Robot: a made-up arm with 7 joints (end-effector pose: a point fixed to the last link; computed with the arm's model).
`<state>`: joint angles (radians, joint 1 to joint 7).
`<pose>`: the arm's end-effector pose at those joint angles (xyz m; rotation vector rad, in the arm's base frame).
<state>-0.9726 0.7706 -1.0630 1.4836 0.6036 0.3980 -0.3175</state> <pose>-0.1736 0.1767 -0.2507 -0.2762 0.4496 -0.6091</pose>
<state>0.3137 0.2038 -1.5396 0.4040 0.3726 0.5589 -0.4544</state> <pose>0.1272 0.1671 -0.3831 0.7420 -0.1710 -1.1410</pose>
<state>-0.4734 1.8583 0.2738 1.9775 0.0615 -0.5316 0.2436</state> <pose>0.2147 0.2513 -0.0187 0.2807 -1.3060 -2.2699</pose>
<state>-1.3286 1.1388 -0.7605 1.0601 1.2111 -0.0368 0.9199</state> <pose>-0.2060 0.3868 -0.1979 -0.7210 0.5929 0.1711</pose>
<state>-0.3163 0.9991 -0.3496 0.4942 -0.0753 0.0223 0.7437</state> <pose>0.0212 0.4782 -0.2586 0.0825 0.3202 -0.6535</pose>
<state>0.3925 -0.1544 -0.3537 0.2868 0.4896 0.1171 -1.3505</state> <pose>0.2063 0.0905 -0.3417 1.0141 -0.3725 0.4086</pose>
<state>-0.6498 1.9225 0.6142 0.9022 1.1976 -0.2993 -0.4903</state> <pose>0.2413 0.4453 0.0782 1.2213 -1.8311 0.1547</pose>
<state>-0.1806 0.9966 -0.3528 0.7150 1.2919 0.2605 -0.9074</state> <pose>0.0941 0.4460 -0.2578 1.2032 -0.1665 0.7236</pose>
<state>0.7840 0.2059 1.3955 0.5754 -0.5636 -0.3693 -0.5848</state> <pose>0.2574 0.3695 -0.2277 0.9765 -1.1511 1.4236</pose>
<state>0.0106 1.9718 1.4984 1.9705 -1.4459 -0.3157 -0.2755</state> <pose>0.0126 0.1839 0.2295 -2.0139 0.0513 0.4773</pose>
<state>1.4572 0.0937 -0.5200 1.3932 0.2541 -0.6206 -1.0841</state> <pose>0.2558 0.0855 0.1649 0.5445 2.8649 -0.9981</pose>
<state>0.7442 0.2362 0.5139 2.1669 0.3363 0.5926 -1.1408</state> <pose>0.1443 0.2775 0.0835 0.6079 -1.8872 1.6872</pose>
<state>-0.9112 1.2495 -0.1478 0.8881 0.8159 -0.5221 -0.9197</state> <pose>0.0048 0.4780 -0.2155 1.4203 -0.8459 -0.1042</pose>
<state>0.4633 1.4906 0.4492 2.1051 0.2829 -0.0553 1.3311</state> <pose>0.1216 0.2520 0.1484 0.7815 -1.0462 -2.0512</pose>
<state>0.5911 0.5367 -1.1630 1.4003 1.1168 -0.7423 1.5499</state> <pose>0.2390 0.1135 -0.1978 -1.8666 -1.4365 -1.6539</pose>
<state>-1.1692 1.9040 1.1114 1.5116 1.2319 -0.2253 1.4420</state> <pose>0.2749 0.2968 0.0081 -0.8800 -0.9501 -1.6829</pose>
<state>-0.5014 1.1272 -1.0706 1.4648 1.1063 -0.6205 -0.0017</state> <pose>-0.0344 0.2795 -0.2869 -0.3466 -0.6664 -0.1546</pose>
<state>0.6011 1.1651 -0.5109 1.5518 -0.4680 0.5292 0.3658</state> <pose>0.2623 0.3058 -0.0343 1.2228 -0.7850 -1.0384</pose>
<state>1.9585 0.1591 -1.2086 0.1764 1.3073 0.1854 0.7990</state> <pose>0.3735 0.2024 0.1677 -0.6554 -1.7523 -0.6922</pose>
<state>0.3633 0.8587 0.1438 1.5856 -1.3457 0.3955 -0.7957</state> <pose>0.2426 0.3339 -0.0094 -2.8108 1.2155 0.4492</pose>
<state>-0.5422 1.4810 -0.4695 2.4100 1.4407 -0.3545 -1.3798</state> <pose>0.0793 0.1863 -0.1290 0.3777 -0.7921 0.4767</pose>
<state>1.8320 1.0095 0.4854 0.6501 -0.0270 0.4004 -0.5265</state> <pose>0.1048 0.5180 0.1531 0.7329 -1.7076 1.8029</pose>
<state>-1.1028 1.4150 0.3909 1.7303 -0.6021 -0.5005 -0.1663</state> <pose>0.1471 0.3360 -0.1566 0.4223 -1.1199 -2.0654</pose>
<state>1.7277 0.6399 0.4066 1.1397 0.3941 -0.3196 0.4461</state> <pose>0.1450 0.4069 0.2137 -0.3680 2.8772 -0.1513</pose>
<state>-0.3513 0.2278 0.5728 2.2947 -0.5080 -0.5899 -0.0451</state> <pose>0.1283 0.2719 -0.0630 1.1664 -2.2366 -0.7662</pose>
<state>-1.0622 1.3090 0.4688 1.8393 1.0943 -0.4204 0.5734</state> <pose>0.1490 0.3218 -0.1393 -0.5338 -1.3297 -0.7076</pose>
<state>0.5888 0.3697 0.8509 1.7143 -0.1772 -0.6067 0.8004</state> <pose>0.1685 0.3866 0.0130 1.1456 -2.2873 -0.7081</pose>
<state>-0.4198 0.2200 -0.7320 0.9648 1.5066 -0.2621 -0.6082</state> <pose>-0.0102 0.1219 -0.3615 0.1441 -0.0859 0.8977</pose>
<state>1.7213 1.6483 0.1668 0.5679 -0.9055 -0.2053 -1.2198</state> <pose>-0.0667 0.5482 0.1110 -2.5110 0.4818 -1.0926</pose>
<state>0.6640 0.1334 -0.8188 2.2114 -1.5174 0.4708 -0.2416</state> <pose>0.1395 0.0501 0.0224 1.6327 -2.6254 -0.3846</pose>
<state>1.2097 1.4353 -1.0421 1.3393 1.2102 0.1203 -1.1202</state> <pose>0.2451 0.3845 0.0259 1.1926 -1.4948 0.8161</pose>
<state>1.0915 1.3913 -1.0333 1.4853 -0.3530 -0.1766 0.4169</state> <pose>0.2544 0.3420 -0.0024 1.0511 -0.8844 -1.7181</pose>
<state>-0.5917 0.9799 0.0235 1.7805 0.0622 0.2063 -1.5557</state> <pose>0.1424 0.2928 -0.1839 1.7714 -1.4492 0.0523</pose>
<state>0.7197 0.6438 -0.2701 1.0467 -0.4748 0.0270 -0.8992</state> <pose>0.3201 0.3122 -0.0793 1.7192 -1.7839 -0.0532</pose>
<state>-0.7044 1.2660 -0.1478 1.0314 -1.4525 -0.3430 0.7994</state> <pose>0.0697 0.4540 -0.2139 0.0637 1.2128 -2.1434</pose>
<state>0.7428 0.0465 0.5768 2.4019 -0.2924 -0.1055 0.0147</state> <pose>0.1045 0.2581 0.0749 -1.1450 2.8282 -0.4593</pose>
